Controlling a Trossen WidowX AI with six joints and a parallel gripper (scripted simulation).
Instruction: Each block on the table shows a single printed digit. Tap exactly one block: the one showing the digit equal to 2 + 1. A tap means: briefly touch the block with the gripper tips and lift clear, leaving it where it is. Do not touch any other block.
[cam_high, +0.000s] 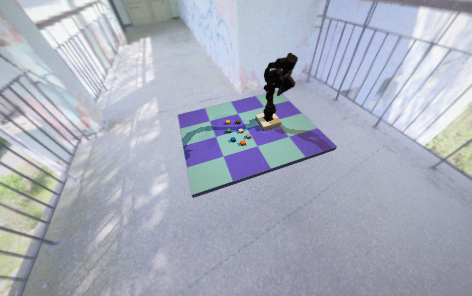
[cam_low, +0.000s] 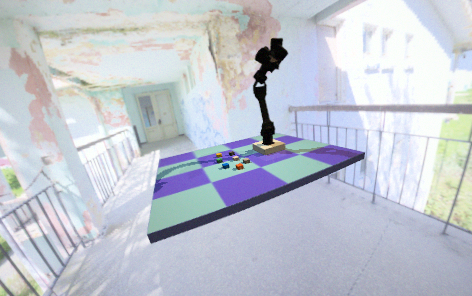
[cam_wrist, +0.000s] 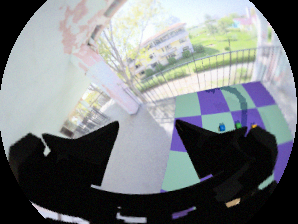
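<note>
My gripper tip is 150 mm short of the blue block, 240 mm to the left of it and 460 mm above it. From my gripper tip the other things lie so: green block (130 mm ahead, 350 mm to the right, 460 mm below); then red-orange block (90 mm ahead, 170 mm to the right, 460 mm below).
</note>
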